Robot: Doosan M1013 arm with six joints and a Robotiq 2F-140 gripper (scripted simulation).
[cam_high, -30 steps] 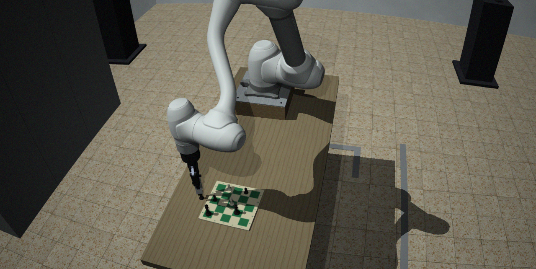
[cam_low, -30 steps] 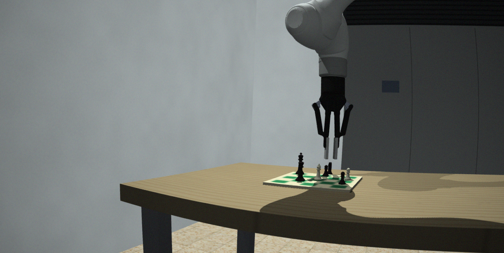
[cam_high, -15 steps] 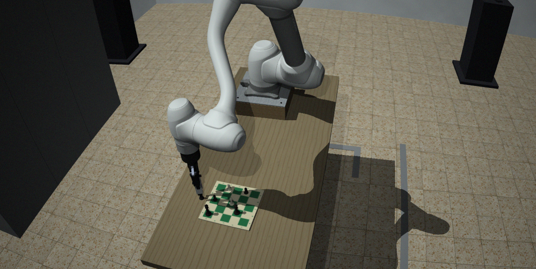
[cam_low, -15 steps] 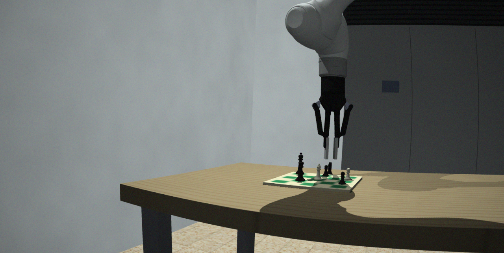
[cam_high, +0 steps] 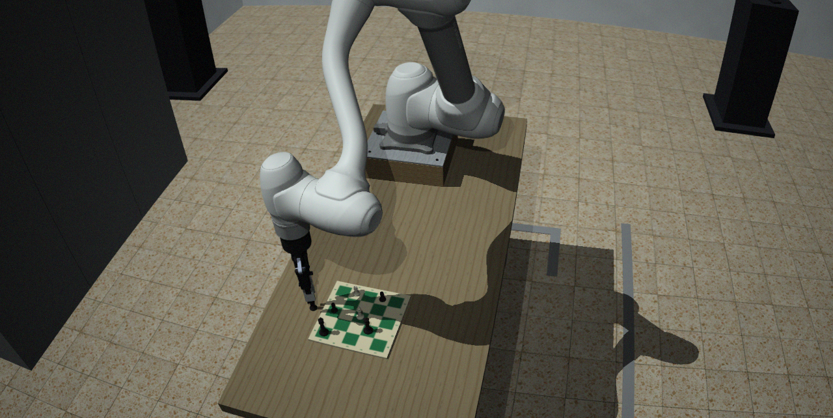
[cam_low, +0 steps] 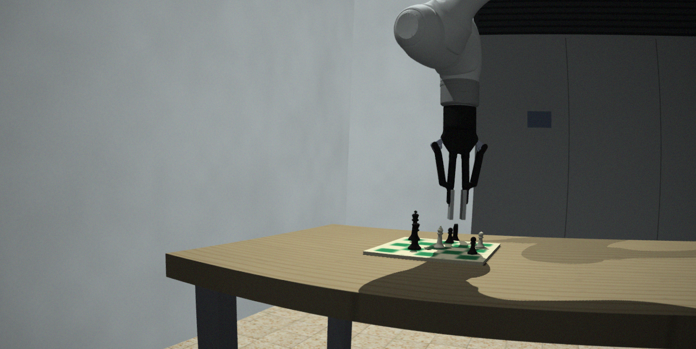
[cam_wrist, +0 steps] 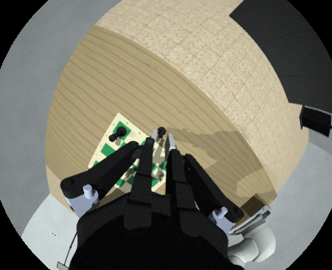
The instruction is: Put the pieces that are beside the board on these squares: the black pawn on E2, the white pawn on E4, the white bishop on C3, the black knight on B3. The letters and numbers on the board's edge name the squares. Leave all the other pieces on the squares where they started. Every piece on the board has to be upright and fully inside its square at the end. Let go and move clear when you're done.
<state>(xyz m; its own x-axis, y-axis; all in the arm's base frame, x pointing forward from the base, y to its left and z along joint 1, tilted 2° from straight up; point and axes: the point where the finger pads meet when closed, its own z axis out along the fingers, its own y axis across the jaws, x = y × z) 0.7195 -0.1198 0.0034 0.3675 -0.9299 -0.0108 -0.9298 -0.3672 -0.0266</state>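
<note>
The black knight lies 7 cm below my hand. Also, from my hand: white bishop: 14 cm to the left, 6 cm below, 1 cm ahead; white pawn: 11 cm to the left, 7 cm behind, 6 cm below; green-and-cream chessboard: 14 cm to the left, 8 cm below, 1 cm ahead.
</note>
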